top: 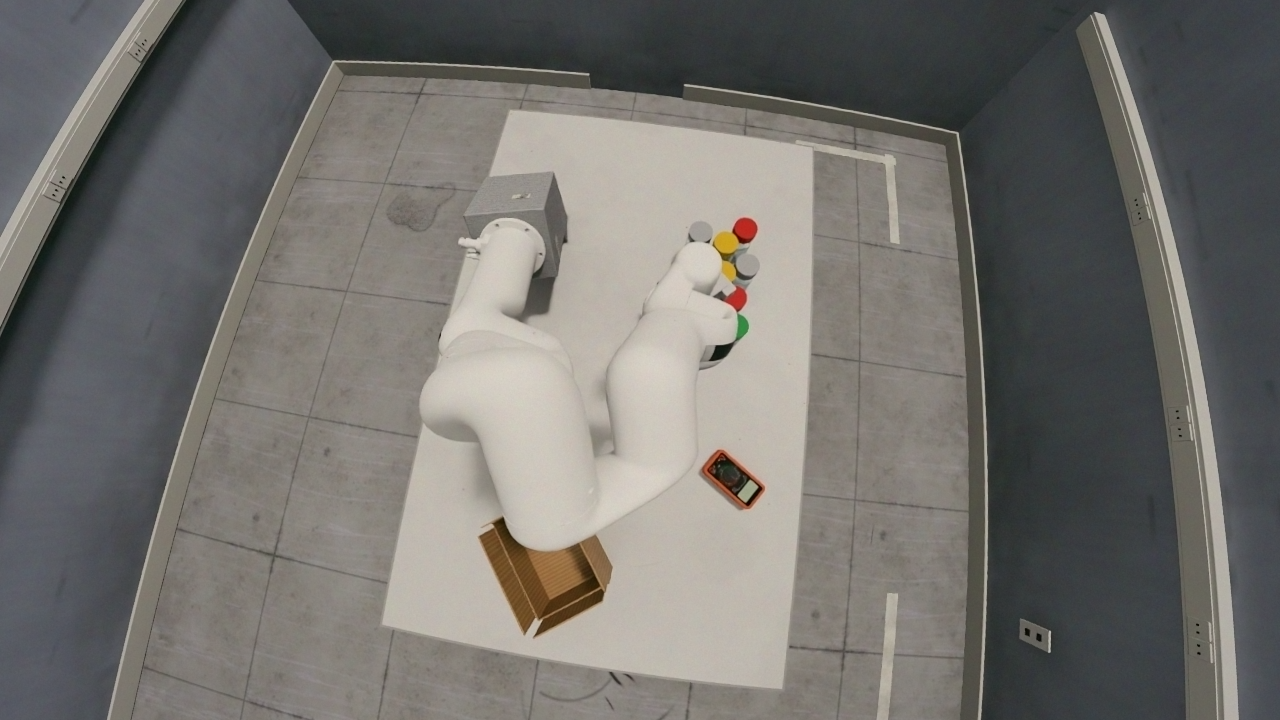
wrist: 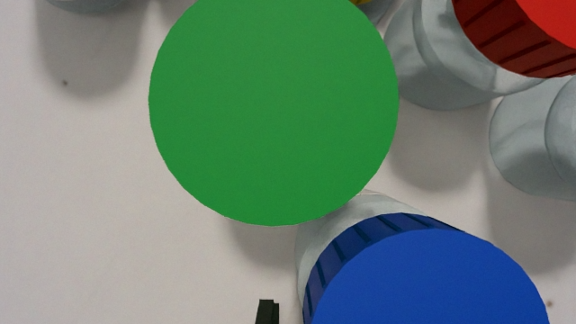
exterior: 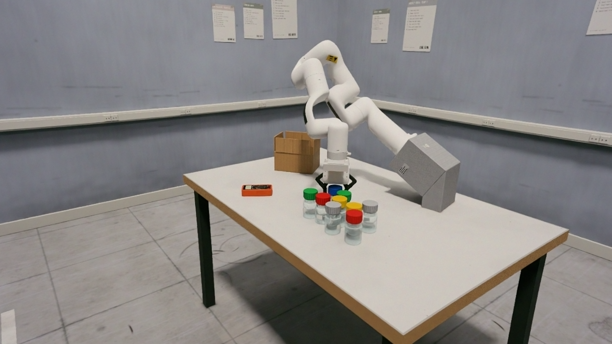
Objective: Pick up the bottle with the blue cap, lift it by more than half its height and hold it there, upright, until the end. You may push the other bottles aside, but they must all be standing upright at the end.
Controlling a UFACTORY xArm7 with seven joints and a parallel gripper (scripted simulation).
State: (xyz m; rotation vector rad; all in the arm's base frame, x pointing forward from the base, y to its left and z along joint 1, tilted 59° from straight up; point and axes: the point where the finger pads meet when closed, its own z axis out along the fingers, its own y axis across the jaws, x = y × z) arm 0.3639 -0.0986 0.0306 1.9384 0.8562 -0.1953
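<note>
The blue-capped bottle is 2 cm ahead of my hand, 2 cm to the left of it and 1 cm below it. Round my hand: orange multimeter (14 cm ahead, 34 cm to the right, 5 cm below).
</note>
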